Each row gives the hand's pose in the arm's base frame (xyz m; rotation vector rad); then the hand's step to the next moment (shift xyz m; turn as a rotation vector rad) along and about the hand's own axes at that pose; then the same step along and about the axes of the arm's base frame.
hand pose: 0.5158 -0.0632 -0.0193 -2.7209 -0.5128 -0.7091
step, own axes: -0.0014 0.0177 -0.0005 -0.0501 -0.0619 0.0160
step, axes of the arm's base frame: 0.0058 -0.0164 -0.0035 -0.0593 0.0479 -0.0281
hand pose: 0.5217 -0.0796 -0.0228 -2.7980 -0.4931 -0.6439
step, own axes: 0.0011 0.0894 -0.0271 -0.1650 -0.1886 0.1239
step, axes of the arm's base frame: 0.0238 -0.0896 0.0114 -0.1625 0.1644 -0.1571
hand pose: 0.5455 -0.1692 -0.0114 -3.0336 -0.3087 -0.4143
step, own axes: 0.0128 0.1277 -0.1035 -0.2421 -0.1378 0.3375
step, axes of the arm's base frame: 0.0116 -0.1318 0.0984 -0.1696 0.1195 -0.3853
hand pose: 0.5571 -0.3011 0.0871 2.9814 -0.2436 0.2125
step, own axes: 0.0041 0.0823 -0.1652 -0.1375 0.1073 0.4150
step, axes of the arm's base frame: -0.0313 -0.0557 0.1732 -0.0993 -0.1475 -0.4136
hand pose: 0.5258 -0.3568 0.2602 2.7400 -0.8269 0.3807
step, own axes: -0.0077 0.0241 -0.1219 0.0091 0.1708 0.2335
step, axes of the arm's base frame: -0.0411 0.0226 0.1153 -0.0490 -0.2154 -0.1870
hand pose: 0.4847 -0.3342 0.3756 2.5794 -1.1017 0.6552
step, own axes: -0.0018 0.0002 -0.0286 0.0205 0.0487 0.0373
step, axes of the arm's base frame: -0.0099 0.0125 0.0238 -0.0119 -0.0606 -0.0191
